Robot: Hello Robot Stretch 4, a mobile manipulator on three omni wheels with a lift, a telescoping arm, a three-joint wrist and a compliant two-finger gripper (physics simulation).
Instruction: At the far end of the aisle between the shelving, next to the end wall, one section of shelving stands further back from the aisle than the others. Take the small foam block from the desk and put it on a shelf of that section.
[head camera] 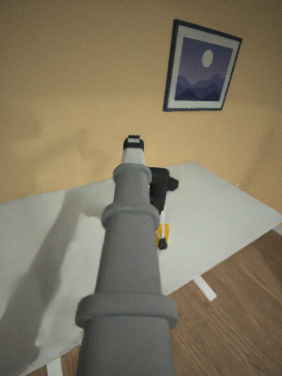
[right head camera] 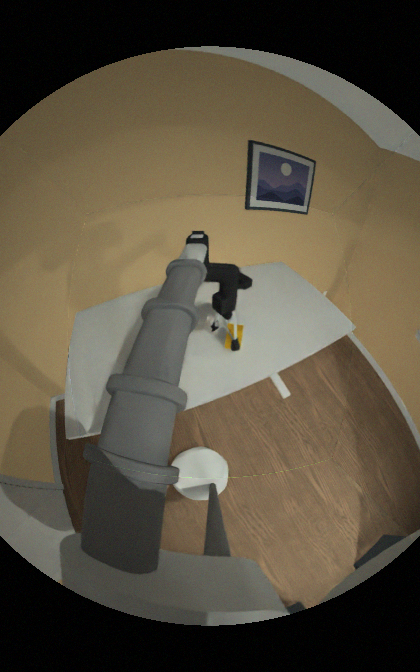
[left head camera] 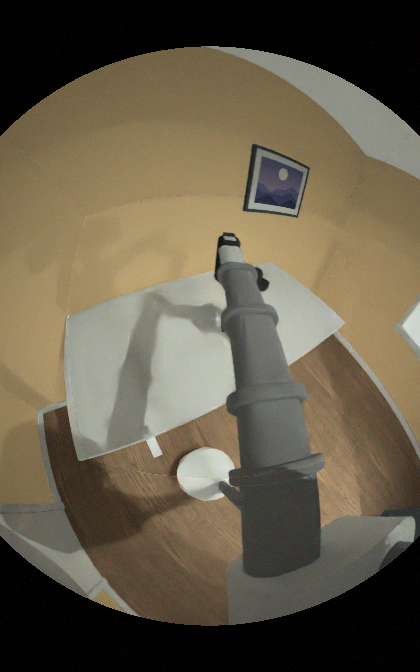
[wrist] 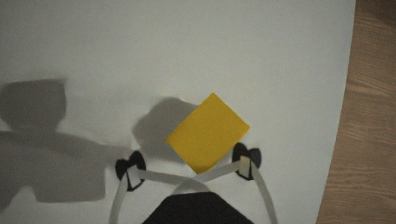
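Places are measured from the robot's base along level axes (x back, y right, z up), in millimetres.
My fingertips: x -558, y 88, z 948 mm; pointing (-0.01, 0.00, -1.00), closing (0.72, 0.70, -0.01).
Behind a point stands the place of what it marks.
The small yellow foam block (head camera: 166, 231) {x -544, y 143, z 1014 mm} (right head camera: 240, 333) (wrist: 207, 132) {x -570, y 127, z 1015 mm} lies on the white desk (head camera: 225, 205) {x -829, y 548, z 923 mm} (left head camera: 185, 375) (right head camera: 290, 305) (wrist: 280, 55) {x -548, y 271, z 923 mm}. In the wrist view its square face is turned like a diamond. My gripper (right head camera: 225, 335) (wrist: 188, 159) {x -558, y 88, z 948 mm} is open and empty, pointing down over the desk. In the wrist view the block sits mostly ahead of the fingertips, right of their middle, with the right fingertip close to its lower right edge. The arm hides one finger in the head view and hides the block in the left head view. The shelving does not show.
A round white object (left head camera: 202, 465) (right head camera: 200, 462) stands on the wooden floor (left head camera: 200, 540) (right head camera: 300, 450) in front of the desk. A framed picture (head camera: 205, 70) {x -1359, y 433, z 1576 mm} (left head camera: 277, 182) (right head camera: 282, 179) hangs on the tan wall behind the desk. The desk's right edge shows in the wrist view.
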